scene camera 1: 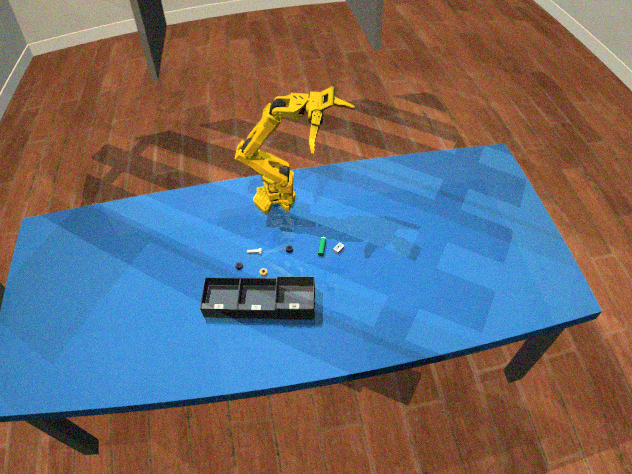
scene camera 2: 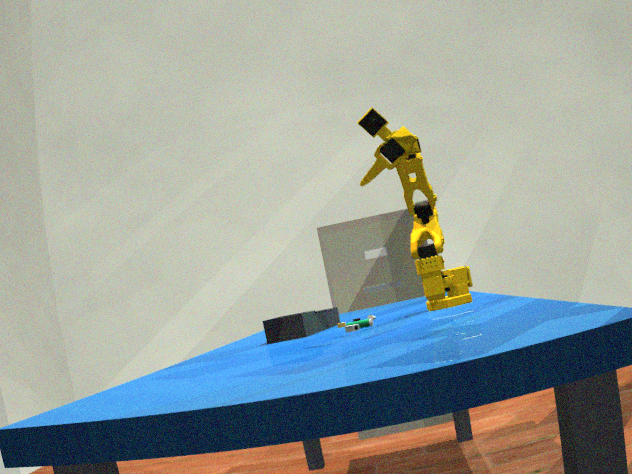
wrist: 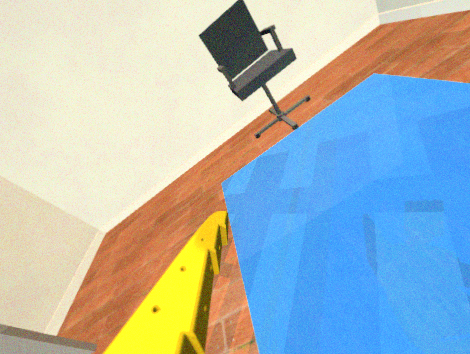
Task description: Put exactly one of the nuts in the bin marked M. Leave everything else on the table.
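Where they show: hand, tool point: [scene camera 1: 352, 108] [scene camera 2: 393, 138] [wrist: 227, 223]; arm's base, link origin: [scene camera 1: 275, 205] [scene camera 2: 440, 307].
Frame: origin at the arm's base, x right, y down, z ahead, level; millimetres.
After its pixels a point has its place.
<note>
My gripper [scene camera 1: 332, 129] is fully open and empty, raised high above the table; one notched jaw shows in the wrist view. A tan ring-shaped nut [scene camera 1: 263, 271] @[x 56, y -9, z 208 mm] [scene camera 2: 341, 325] @[x 47, y -4, z 207 mm] lies just behind the bins. Two small dark round pieces, one [scene camera 1: 238, 265] @[x 113, y -8, z 178 mm] to its left and one [scene camera 1: 289, 248] @[x -15, y -9, z 153 mm] behind it to the right, may also be nuts; their kind is too small to tell. A white block with a dark hole [scene camera 1: 338, 247] @[x -131, y -11, z 175 mm] [scene camera 2: 352, 328] @[x -145, y -6, z 173 mm] lies farther right. The black three-compartment bin row [scene camera 1: 259, 313] @[x 77, y -24, z 328 mm] has a white label on each compartment; the letters are unreadable, so bin M cannot be told.
A white bolt [scene camera 1: 254, 251] @[x 71, y -7, z 144 mm] lies left of the rear dark piece. A green cylinder [scene camera 1: 321, 246] @[x -91, y -14, z 167 mm] [scene camera 2: 363, 322] @[x -103, y -10, z 154 mm] lies beside the white block. The blue table [scene camera 1: 153, 357] @[x 330, y 0, z 387 mm] [scene camera 2: 229, 377] @[x -529, y 0, z 300 mm] carries these things and the arm's base. An office chair [wrist: 262, 67] stands beyond the table.
</note>
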